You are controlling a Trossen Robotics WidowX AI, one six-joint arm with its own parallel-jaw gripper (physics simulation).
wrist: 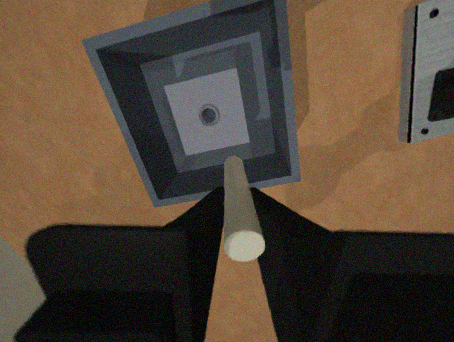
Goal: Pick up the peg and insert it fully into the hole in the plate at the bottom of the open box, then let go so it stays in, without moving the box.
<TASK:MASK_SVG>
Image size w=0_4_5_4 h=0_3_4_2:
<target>my gripper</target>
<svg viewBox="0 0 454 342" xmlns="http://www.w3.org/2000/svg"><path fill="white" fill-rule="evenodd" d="M250 187L265 241L265 249L257 260L278 342L454 342L454 233L330 231L299 215L257 188ZM224 186L217 186L188 211L165 226L58 224L34 232L26 241L25 252L46 300L13 337L14 341L204 342L224 224Z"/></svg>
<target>peg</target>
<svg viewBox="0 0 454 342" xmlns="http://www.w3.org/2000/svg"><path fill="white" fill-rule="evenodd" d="M230 156L224 162L224 250L231 259L247 262L258 258L263 253L265 241L243 162L237 156Z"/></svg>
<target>box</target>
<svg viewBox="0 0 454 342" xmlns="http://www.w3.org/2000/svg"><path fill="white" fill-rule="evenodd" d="M208 108L207 115L212 119L216 118L215 111ZM286 0L211 0L81 40L154 208L200 200L217 186L224 186L224 162L230 156L237 156L242 160L249 187L261 189L301 181ZM237 68L250 142L186 156L164 86Z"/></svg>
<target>light grey plate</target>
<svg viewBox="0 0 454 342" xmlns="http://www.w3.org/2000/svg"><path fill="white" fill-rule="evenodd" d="M237 68L164 86L186 156L250 142ZM208 108L215 111L216 118L212 119L207 115Z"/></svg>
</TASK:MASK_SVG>
